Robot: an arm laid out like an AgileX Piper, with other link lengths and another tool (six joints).
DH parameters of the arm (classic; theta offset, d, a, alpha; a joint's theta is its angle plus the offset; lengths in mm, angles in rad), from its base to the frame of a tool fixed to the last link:
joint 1: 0 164.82 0 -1.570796
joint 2: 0.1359 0 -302.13 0
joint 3: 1.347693 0 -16.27 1.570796
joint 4: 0 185.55 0 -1.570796
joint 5: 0 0 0 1.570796
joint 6: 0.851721 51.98 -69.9 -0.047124
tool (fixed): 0 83.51 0 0
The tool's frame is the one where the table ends.
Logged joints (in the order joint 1, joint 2, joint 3, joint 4, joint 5, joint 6), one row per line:
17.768 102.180 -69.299 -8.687 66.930 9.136
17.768 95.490 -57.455 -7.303 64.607 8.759
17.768 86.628 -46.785 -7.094 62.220 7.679
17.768 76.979 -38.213 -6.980 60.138 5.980
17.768 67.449 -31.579 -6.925 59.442 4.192
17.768 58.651 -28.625 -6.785 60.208 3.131
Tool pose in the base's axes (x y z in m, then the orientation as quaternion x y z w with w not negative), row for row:
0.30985 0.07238 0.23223 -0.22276 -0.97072 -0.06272 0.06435
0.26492 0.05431 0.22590 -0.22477 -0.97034 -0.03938 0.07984
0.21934 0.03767 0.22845 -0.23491 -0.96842 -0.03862 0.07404
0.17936 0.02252 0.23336 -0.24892 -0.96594 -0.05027 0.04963
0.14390 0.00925 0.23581 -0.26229 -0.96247 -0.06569 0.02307
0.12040 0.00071 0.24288 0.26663 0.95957 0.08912 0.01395
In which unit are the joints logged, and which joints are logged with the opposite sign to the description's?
The joints are logged in degrees. Opposite sign: joint 4, joint 6.
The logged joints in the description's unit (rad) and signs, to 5 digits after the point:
0.31011 1.78338 -1.20950 0.15162 1.16815 -0.15945
0.31011 1.66661 -1.00278 0.12746 1.12760 -0.15287
0.31011 1.51194 -0.81655 0.12381 1.08594 -0.13402
0.31011 1.34354 -0.66694 0.12182 1.04961 -0.10437
0.31011 1.17721 -0.55116 0.12086 1.03746 -0.07316
0.31011 1.02365 -0.49960 0.11842 1.05083 -0.05465

